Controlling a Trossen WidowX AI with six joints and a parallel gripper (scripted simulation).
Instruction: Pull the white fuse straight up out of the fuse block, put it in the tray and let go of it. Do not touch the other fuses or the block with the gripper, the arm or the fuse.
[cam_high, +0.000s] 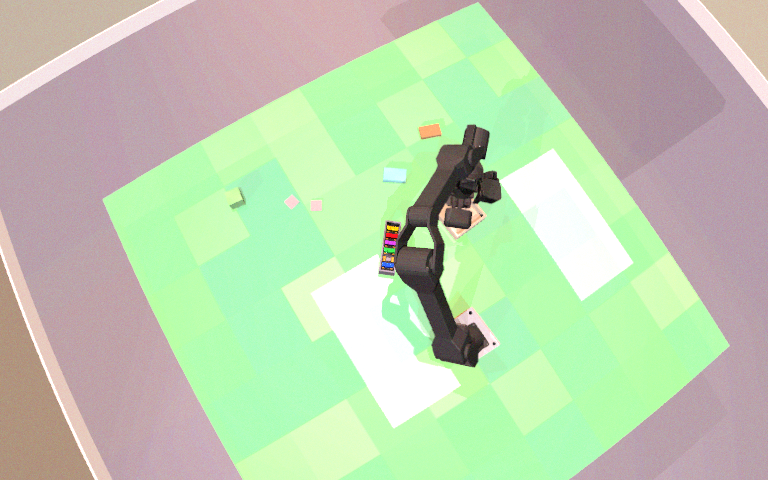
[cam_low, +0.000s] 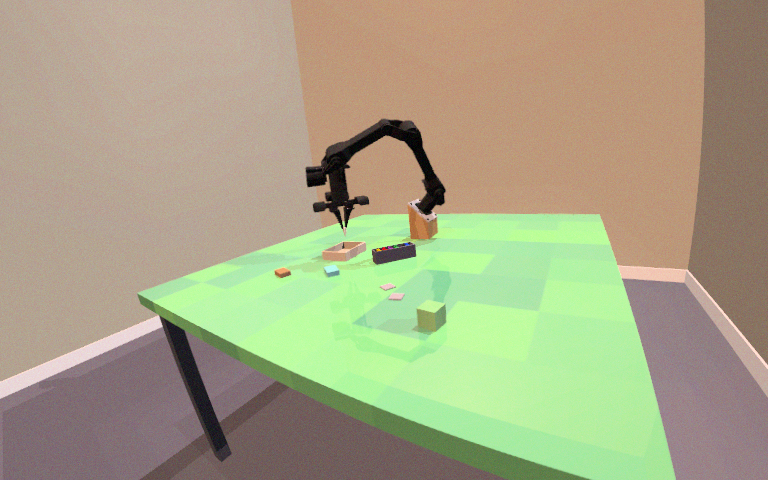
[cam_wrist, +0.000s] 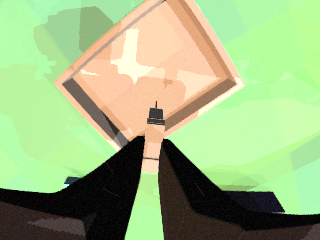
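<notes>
Now: gripper tip 100 mm above the tan tray and 20 mm to the left of it. From my gripper tip the other things lie so: light blue tile 160 mm ahead, 90 mm below, 60 mm to the left; then green cube 460 mm to the left, 340 mm ahead, 80 mm below; then orange tile 220 mm ahead, 90 mm to the right, 90 mm below.
</notes>
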